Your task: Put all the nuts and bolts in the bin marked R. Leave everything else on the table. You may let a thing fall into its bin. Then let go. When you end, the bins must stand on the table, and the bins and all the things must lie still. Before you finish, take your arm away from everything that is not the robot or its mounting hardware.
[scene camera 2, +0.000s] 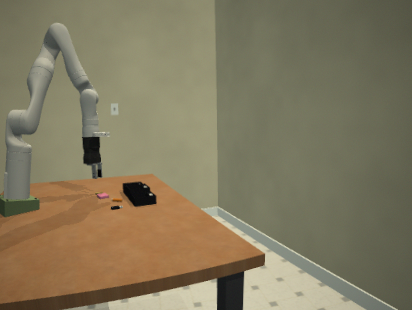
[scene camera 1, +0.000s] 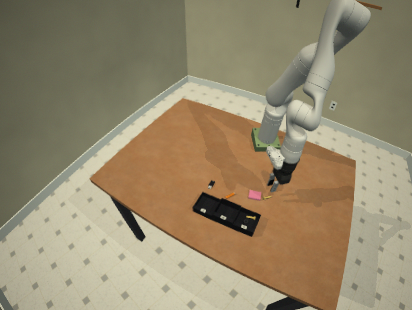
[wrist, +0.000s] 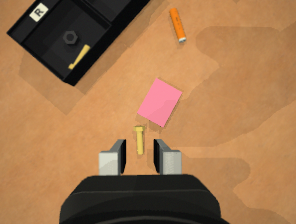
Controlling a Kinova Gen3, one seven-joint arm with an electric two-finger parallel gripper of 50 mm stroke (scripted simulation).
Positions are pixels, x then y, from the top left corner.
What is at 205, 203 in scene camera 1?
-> A black bin tray.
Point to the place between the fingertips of my gripper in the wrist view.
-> At 139, 150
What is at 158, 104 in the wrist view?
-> A pink eraser.
